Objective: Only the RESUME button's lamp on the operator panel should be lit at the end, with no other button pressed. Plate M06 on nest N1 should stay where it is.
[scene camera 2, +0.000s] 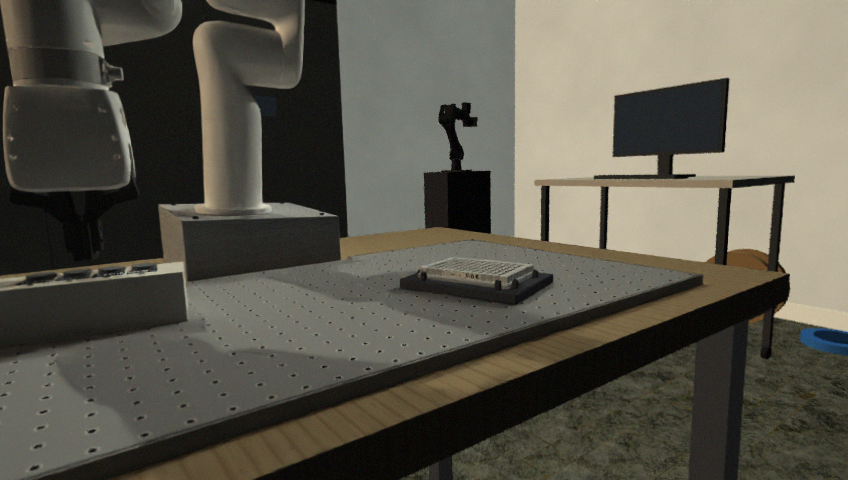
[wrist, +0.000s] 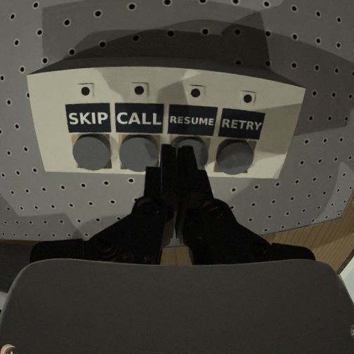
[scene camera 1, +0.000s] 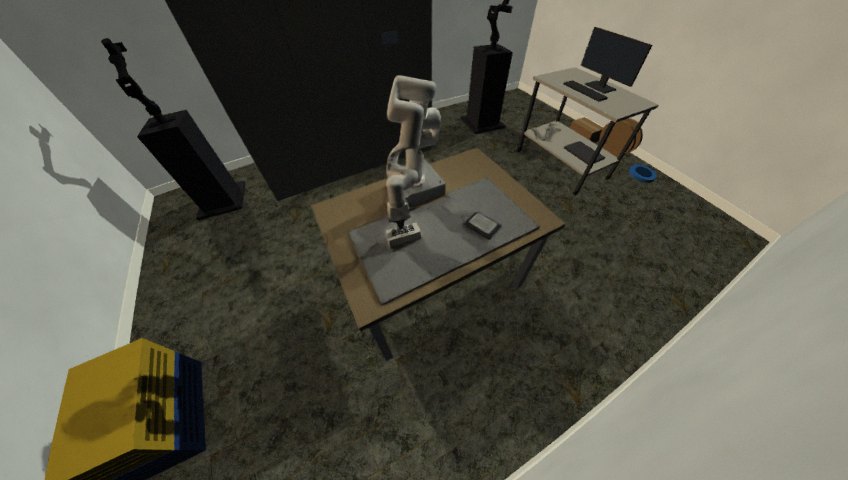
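Pixels of known places: gripper, between the fingertips: [scene camera 2: 87, 258] [scene camera 1: 400, 227]; arm's base, origin of its link: [scene camera 2: 234, 211].
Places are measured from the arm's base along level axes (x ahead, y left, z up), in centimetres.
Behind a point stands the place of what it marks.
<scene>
The operator panel [scene camera 1: 404, 240] @[x 35.9, y -17.6, z -6.7 cm] [scene camera 2: 119, 303] @[x 35.9, y -14.5, z -6.0 cm] [wrist: 45, 120] is a pale box with SKIP, CALL, RESUME and RETRY labels. Each label has a grey round button below it and a small lamp above it. The RESUME lamp [wrist: 195, 93] looks dark, as do the other three. My gripper [scene camera 1: 401, 223] @[x 30.7, y -17.5, z -2.0 cm] [scene camera 2: 83, 256] @[x 30.7, y -17.5, z -2.0 cm] [wrist: 173, 167] is shut and empty. In the wrist view its tips overlap the left part of the RESUME button [wrist: 199, 148]; scene camera 2 shows them slightly above the panel. The white plate [scene camera 1: 483, 222] @[x 39.4, y 25.5, z -6.4 cm] [scene camera 2: 476, 270] @[x 41.3, y 24.0, z -6.3 cm] sits flat on the dark nest [scene camera 2: 458, 290] @[x 42.9, y 20.4, z -8.0 cm].
The perforated board [scene camera 1: 416, 273] @[x 55.3, y -17.9, z -8.7 cm] [scene camera 2: 285, 356] @[x 51.5, y -1.6, z -8.7 cm] [wrist: 150, 215] lies on the wooden table [scene camera 1: 342, 267] @[x 38.6, y -50.8, z -10.0 cm] [scene camera 2: 380, 392] @[x 59.0, y 3.8, z -10.0 cm]. The arm's base block [scene camera 1: 429, 189] @[x 10.1, y 5.7, z -1.1 cm] [scene camera 2: 255, 240] @[x 10.5, y 1.9, z -4.2 cm] stands behind the panel. The CALL button [wrist: 137, 152] and RETRY button [wrist: 235, 156] flank the RESUME button.
</scene>
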